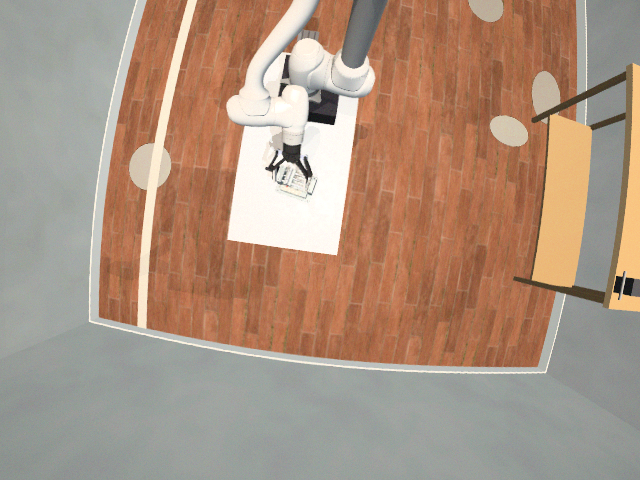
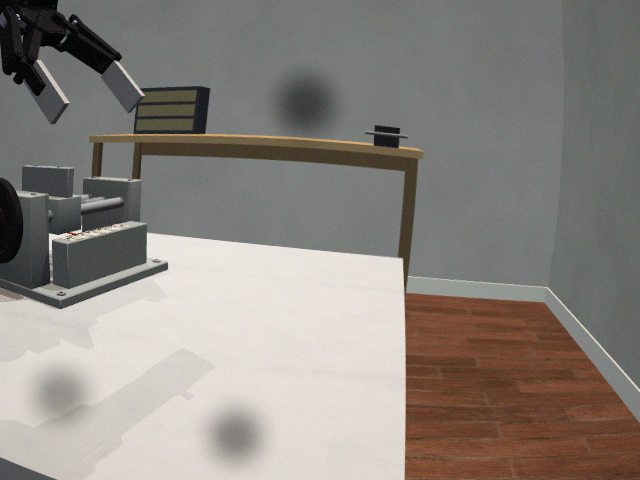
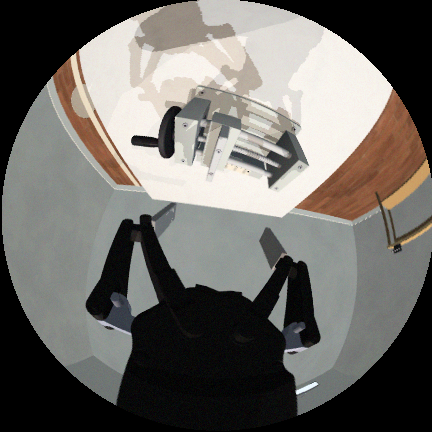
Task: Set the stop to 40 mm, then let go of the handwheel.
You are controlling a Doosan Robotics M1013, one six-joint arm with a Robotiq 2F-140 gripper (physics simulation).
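The grey stop fixture [image 1: 293, 192] stands on the white table. Its black handwheel [image 2: 7, 221] [image 3: 167, 132] is at one end, with a crank handle [image 3: 144, 141] pointing outward. The grey stop block [image 2: 64, 212] [image 3: 223, 135] sits on the rods, nearer the handwheel end than the far end plate. A red pointer [image 2: 72, 234] shows near the handwheel end of the scale [image 2: 103, 230] [image 3: 239, 169]; its reading is too small to tell. My gripper [image 1: 288, 175] [image 2: 95, 112] [image 3: 219, 223] is open and empty, above the fixture and apart from the handwheel.
The fixture's end plates [image 2: 111, 204] [image 3: 292, 161] rise beside the rods. The white table [image 1: 281, 227] [image 2: 310, 320] bears the fixture and the arm's dark base [image 1: 323, 111]. A wooden bench [image 1: 560, 206] [image 2: 258, 142] stands apart, carrying a dark drawer unit [image 2: 170, 110] and a small black object [image 2: 386, 135].
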